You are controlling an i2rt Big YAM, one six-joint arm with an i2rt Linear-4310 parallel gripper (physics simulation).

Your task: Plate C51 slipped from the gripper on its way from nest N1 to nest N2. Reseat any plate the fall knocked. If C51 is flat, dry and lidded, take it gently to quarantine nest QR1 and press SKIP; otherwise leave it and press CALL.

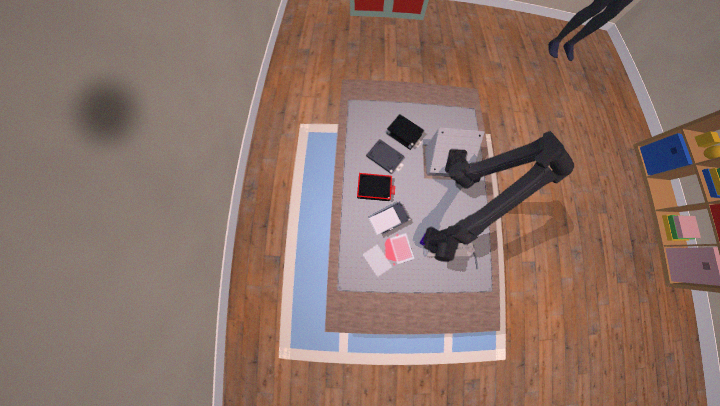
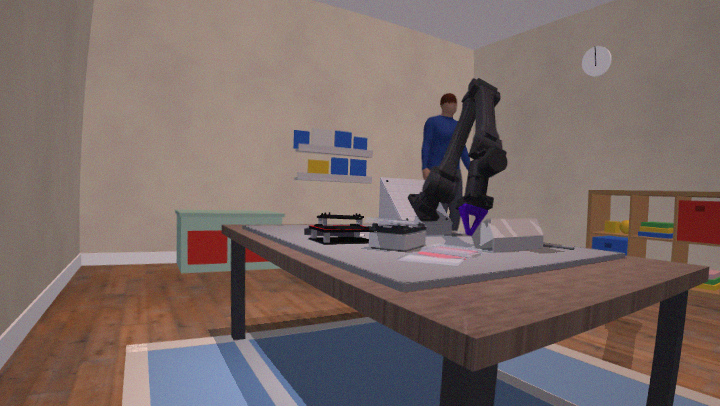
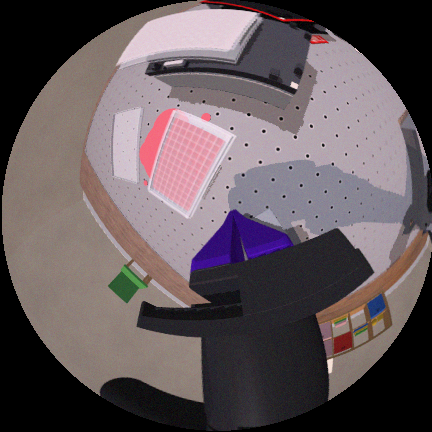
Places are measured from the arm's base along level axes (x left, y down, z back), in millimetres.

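Where they show: gripper, fingertip midpoint: (image 1: 420, 243) (image 2: 468, 235) (image 3: 233, 214); arm's base at its link origin: (image 1: 455, 160) (image 2: 422, 208).
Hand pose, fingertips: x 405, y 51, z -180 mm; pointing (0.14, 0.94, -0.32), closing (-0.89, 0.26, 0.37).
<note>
Each offset is from my fingertips to the top centre of the thing. "spot": to the spot under its first point.
A clear-rimmed plate {dy +25, dx +25, dz -83 mm} (image 1: 402, 248) (image 3: 190, 160) with a pink grid lies on the grey mat with its lid off. A red-pink spill {dy +39, dx +31, dz -108 mm} (image 1: 389, 250) (image 3: 156, 142) spreads from under its left side, with small drops nearby. A clear lid {dy +32, dx +85, dz -201 mm} (image 1: 377, 260) (image 3: 127, 145) lies apart from it, left of the spill. Any plate marking is unreadable. A white plate {dy -41, dx -100, dz -174 mm} (image 1: 385, 220) (image 3: 195, 37) sits shifted on a dark-topped nest {spot: dy -16, dx -143, dz -89 mm} (image 1: 402, 212) (image 3: 280, 45), overhanging one side. My gripper (image 2: 468, 234) (image 3: 233, 214) is shut and empty, above the mat beside a low sloped grey box {dy -44, dx +17, dz +139 mm} (image 2: 514, 234). Button labels are not visible.
A red-rimmed nest {spot: dy +0, dx -269, dz -301 mm} (image 1: 358, 186), a dark grey nest {dy +13, dx -450, dz -165 mm} (image 1: 385, 155) and a black nest {dy -22, dx -593, dz -57 mm} (image 1: 405, 131) stand farther along the mat. A large sloped white box (image 1: 456, 143) (image 2: 398, 199) stands beside the arm's upper section. A person (image 2: 439, 141) stands beyond the table.
</note>
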